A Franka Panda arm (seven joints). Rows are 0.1 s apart.
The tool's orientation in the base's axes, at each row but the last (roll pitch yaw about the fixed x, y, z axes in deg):
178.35 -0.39 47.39
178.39 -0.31 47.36
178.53 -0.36 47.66
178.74 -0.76 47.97
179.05 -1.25 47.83
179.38 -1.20 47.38
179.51 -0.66 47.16
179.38 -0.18 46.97
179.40 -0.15 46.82
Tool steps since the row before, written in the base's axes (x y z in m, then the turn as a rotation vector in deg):
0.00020 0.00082 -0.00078 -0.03 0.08 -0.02
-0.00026 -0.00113 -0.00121 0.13 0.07 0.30
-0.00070 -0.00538 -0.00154 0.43 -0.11 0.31
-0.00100 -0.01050 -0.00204 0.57 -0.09 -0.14
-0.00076 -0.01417 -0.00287 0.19 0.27 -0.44
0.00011 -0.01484 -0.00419 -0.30 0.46 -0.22
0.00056 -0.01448 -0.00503 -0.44 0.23 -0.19
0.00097 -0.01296 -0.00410 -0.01 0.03 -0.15
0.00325 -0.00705 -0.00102 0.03 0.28 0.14
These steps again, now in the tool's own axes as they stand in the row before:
0.00073 -0.00043 0.00077 0.04 -0.08 0.02
-0.00101 0.00054 0.00122 0.14 0.06 -0.30
-0.00446 0.00307 0.00159 0.21 0.40 -0.30
-0.00850 0.00624 0.00207 0.31 0.48 0.15
-0.01107 0.00890 0.00278 0.32 -0.05 0.45
-0.01093 0.01009 0.00407 0.13 -0.53 0.22
-0.01029 0.01021 0.00500 -0.13 -0.48 0.18
-0.00882 0.00951 0.00418 0.01 -0.03 0.15
-0.00292 0.00718 0.00109 0.23 -0.17 -0.14

